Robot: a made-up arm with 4 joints.
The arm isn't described. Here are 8 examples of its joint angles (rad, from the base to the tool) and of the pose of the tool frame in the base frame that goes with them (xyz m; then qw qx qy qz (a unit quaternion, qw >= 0)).
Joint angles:
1: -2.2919 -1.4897 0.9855 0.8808
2: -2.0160 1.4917 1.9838 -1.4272
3: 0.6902 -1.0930 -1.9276 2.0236
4: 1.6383 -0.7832 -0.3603 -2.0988
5: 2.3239 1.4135 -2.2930 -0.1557
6: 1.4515 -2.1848 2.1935 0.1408
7: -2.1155 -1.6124 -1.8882 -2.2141
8: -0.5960 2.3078 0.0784 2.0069
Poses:
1: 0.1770 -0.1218 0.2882 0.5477 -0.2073 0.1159 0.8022
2: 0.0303 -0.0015 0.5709 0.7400 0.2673 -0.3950 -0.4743
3: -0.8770 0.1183 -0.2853 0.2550 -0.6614 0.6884 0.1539
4: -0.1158 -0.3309 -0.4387 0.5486 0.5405 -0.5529 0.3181
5: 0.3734 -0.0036 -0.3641 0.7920 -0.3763 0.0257 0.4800
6: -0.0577 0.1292 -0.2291 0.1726 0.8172 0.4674 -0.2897
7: 0.7299 0.1062 0.5429 0.5119 -0.5794 0.3545 -0.5259
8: -0.1924 0.4829 0.6572 0.9380 0.1336 0.3108 -0.0752
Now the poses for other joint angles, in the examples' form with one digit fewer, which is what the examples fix.
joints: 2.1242 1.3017 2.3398 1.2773
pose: -0.006 -0.190 -0.152 0.033 -0.775 0.465 0.427
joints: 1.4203 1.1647 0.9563 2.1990
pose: 0.139 0.255 -0.003 0.618 -0.035 -0.464 -0.633
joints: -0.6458 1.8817 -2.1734 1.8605
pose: -0.746 -0.130 0.618 0.524 0.273 -0.101 0.800
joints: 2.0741 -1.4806 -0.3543 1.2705
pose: 0.266 -0.327 -0.431 0.248 -0.475 -0.075 -0.841
